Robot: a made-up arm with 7 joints. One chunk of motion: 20 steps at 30 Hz.
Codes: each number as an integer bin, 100 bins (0 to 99) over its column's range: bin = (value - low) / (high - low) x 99, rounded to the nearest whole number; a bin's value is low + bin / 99 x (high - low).
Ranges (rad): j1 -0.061..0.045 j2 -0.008..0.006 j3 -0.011..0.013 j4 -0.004..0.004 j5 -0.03..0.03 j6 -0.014..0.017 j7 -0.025..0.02
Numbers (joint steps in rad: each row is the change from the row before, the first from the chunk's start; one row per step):
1: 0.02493 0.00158 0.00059 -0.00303 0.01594 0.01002 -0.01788
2: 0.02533 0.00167 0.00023 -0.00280 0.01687 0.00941 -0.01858
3: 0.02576 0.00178 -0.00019 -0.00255 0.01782 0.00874 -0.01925
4: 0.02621 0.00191 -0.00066 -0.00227 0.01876 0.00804 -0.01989
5: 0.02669 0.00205 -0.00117 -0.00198 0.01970 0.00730 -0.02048
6: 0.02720 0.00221 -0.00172 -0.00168 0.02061 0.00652 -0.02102
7: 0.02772 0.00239 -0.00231 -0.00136 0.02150 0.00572 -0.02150
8: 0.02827 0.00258 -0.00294 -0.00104 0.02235 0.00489 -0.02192
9: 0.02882 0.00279 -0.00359 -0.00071 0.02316 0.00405 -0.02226
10: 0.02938 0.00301 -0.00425 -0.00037 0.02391 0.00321 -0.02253
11: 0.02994 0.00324 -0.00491 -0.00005 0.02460 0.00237 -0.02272
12: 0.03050 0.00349 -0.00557 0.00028 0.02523 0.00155 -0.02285
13: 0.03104 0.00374 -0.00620 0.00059 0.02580 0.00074 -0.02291
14: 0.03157 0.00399 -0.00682 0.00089 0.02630 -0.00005 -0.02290
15: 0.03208 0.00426 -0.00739 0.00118 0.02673 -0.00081 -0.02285
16: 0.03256 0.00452 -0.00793 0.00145 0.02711 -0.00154 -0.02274
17: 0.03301 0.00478 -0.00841 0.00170 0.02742 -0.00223 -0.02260
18: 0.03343 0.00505 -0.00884 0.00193 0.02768 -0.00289 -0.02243
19: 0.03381 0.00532 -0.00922 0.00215 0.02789 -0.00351 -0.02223
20: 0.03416 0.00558 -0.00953 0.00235 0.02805 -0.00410 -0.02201
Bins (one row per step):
1: 80 68 48 12 76 77 16
2: 81 68 46 15 77 75 14
3: 81 69 45 18 79 73 13
4: 81 70 43 21 80 70 11
5: 82 71 41 25 82 68 10
6: 82 72 38 29 84 66 9
7: 83 73 36 33 85 63 8
8: 83 75 33 37 86 60 7
9: 84 76 31 41 88 58 6
10: 84 78 28 45 89 55 5
11: 85 79 25 49 90 52 5
12: 85 81 22 53 91 50 5
13: 86 83 20 57 92 47 5
14: 86 85 17 61 93 45 5
15: 87 87 15 64 94 42 5
16: 87 89 13 67 94 40 5
17: 88 90 11 71 95 38 5
18: 88 92 9 73 95 35 6
19: 89 94 7 76 96 34 6
20: 89 96 6 79 96 32 7

